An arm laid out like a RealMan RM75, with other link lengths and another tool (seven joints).
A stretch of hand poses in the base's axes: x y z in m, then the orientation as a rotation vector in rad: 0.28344, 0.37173, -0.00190, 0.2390, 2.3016, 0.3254; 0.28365, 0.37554, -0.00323, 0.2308, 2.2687, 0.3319; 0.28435, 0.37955, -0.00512, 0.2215, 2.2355, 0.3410; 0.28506, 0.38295, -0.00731, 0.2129, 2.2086, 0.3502; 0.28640, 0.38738, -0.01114, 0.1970, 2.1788, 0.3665; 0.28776, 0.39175, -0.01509, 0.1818, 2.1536, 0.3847; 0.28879, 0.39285, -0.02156, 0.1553, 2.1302, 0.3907; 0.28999, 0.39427, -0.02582, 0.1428, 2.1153, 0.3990; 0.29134, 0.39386, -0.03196, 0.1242, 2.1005, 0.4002; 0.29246, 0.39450, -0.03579, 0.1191, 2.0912, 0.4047; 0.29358, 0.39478, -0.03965, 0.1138, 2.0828, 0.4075; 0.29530, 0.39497, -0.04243, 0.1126, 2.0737, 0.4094; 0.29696, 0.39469, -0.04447, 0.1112, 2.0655, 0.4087; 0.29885, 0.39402, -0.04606, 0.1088, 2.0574, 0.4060; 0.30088, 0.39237, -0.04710, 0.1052, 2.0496, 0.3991
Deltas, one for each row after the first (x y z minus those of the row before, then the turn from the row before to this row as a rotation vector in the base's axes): 0.00021, 0.00381, -0.00133, 0.0032, -0.0335, 0.0024; 0.00070, 0.00401, -0.00189, 0.0048, -0.0339, 0.0041; 0.00071, 0.00340, -0.00219, 0.0050, -0.0275, 0.0048; 0.00134, 0.00443, -0.00383, 0.0078, -0.0313, 0.0122; 0.00136, 0.00437, -0.00395, 0.0092, -0.0265, 0.0134; 0.00103, 0.00110, -0.00647, -0.0038, -0.0272, 0.0170; 0.00120, 0.00142, -0.00426, 0.0024, -0.0162, 0.0097; 0.00135, -0.00041, -0.00614, -0.0050, -0.0176, 0.0112; 0.00112, 0.00064, -0.00383, 0.0021, -0.0096, 0.0040; 0.00112, 0.00028, -0.00386, 0.0007, -0.0089, 0.0036; 0.00172, 0.00019, -0.00278, 0.0018, -0.0089, 0.0003; 0.00166, -0.00028, -0.00204, -0.0002, -0.0083, -0.0006; 0.00189, -0.00067, -0.00159, -0.0020, -0.0085, -0.0007; 0.00203, -0.00165, -0.00104, -0.0055, -0.0087, -0.0016
